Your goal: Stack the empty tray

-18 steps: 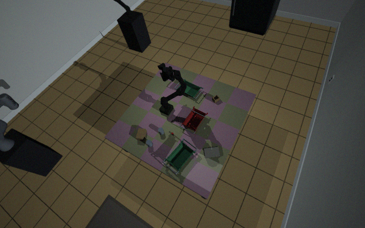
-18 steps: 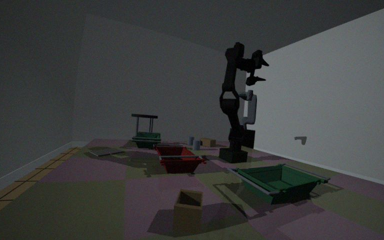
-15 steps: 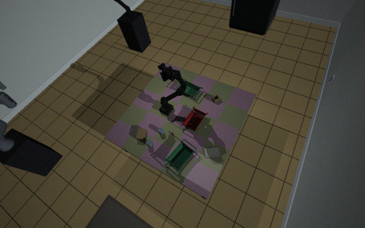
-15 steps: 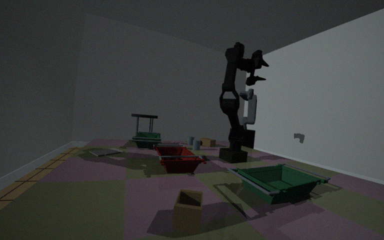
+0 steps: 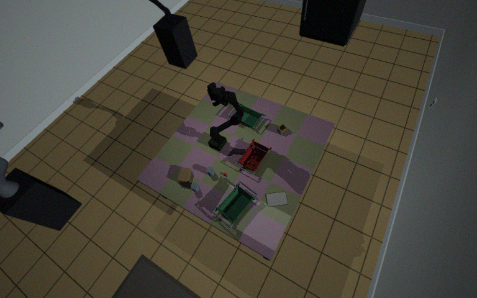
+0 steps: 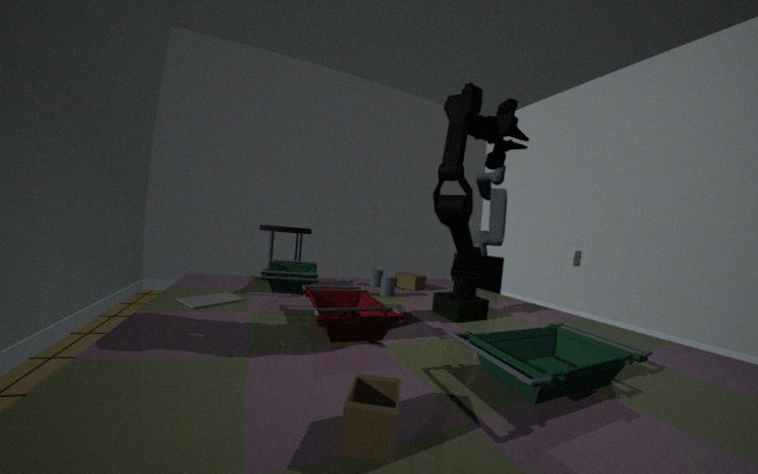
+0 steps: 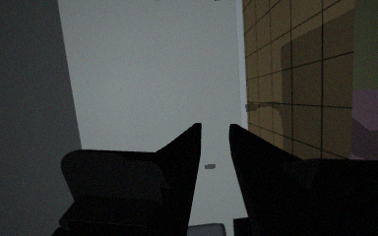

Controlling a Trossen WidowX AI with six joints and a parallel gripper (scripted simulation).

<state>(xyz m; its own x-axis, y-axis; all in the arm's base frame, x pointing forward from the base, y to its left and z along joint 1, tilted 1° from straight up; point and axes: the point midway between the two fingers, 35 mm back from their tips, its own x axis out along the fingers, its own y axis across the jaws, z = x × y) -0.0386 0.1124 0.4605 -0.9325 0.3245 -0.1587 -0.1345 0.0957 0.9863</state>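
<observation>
My gripper tip is 19 cm short of the green tray, 22 cm to the right of it and 47 cm above it. The rest, counted from my gripper tip: tan open box 54 cm ahead, 22 cm to the left, 50 cm below.
</observation>
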